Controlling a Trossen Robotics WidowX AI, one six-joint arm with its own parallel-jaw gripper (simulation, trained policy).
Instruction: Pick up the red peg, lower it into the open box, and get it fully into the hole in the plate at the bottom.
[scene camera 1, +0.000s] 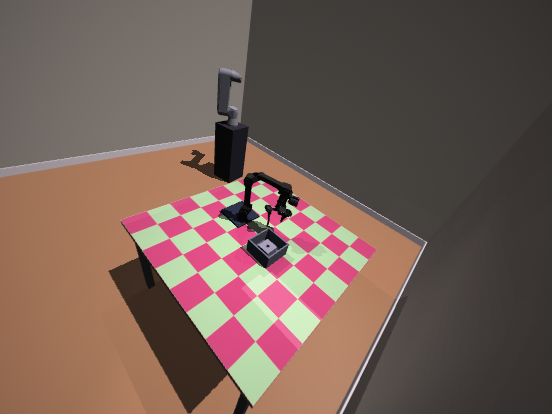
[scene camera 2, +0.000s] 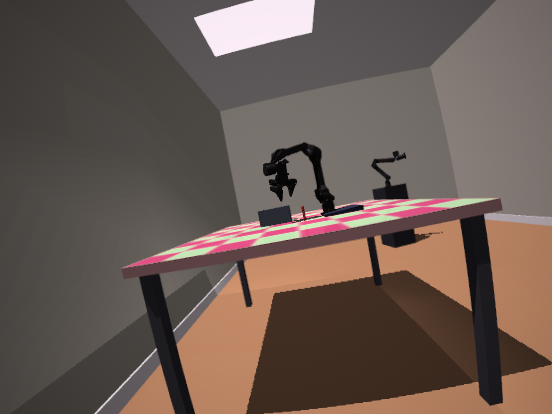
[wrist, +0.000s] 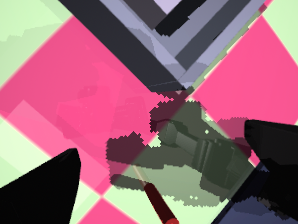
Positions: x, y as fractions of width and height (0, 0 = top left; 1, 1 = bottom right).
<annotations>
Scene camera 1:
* dark grey box: 0.46, 0.59
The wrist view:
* my gripper: 0.55, 0.64
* dark grey box: 0.58, 0.26
</annotations>
